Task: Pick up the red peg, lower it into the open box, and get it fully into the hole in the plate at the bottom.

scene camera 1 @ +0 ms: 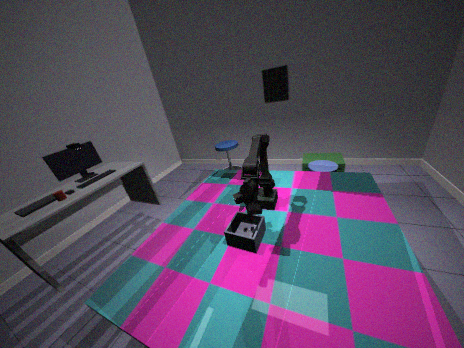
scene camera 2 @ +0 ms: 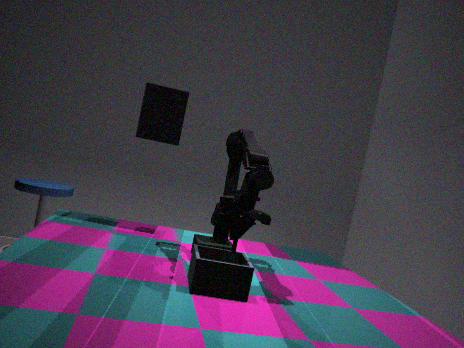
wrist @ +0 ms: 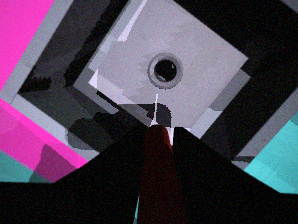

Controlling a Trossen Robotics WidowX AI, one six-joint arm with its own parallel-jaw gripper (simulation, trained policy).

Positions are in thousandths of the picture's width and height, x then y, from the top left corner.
Note:
In view: the gripper (scene camera 2: 501,691), a dark box (scene camera 2: 469,786) and a plate (wrist: 686,283).
The dark box is seen too in scene camera 1 (scene camera 1: 505,691) and in the wrist view (wrist: 176,400). The gripper also shows in the wrist view (wrist: 535,605). Scene camera 2 misses the plate, which is hidden by the dark box.

